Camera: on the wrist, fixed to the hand. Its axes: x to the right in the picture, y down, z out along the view.
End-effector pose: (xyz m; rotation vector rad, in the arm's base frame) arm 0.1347 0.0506 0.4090 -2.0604 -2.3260 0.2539
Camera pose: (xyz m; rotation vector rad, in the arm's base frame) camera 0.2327 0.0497 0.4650 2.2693 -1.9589 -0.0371
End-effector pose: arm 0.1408 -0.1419 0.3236 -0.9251 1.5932 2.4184
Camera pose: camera 0.1493 -0.2353 0.3863 -1.1034 -0.6781 -0.1192
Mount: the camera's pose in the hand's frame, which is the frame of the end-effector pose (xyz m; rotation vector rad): -0.0183 0.0886 -0.0674 0.0183 0.0238 3.1157
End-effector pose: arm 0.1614 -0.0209 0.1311 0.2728 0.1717 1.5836
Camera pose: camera 0.0578 -0.0381 0.0899 -0.1715 0.2485 -1.5598
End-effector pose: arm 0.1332 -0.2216 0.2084 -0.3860 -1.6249 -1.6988
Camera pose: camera 0.2242 -0.2733 0.2504 -1.4142 0.3180 0.8209
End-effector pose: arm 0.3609 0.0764 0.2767 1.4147 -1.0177 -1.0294
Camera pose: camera 0.4167 0.1050 0.3705 -1.0249 -1.4831 1.3216
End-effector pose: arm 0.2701 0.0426 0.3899 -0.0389 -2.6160 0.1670
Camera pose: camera 0.3192 0.1369 0.4277 2.9323 -0.0129 -0.8017
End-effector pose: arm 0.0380 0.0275 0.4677 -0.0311 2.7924 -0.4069
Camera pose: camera 0.0363 0.1322 0.5096 2.8322 0.0690 0.4382
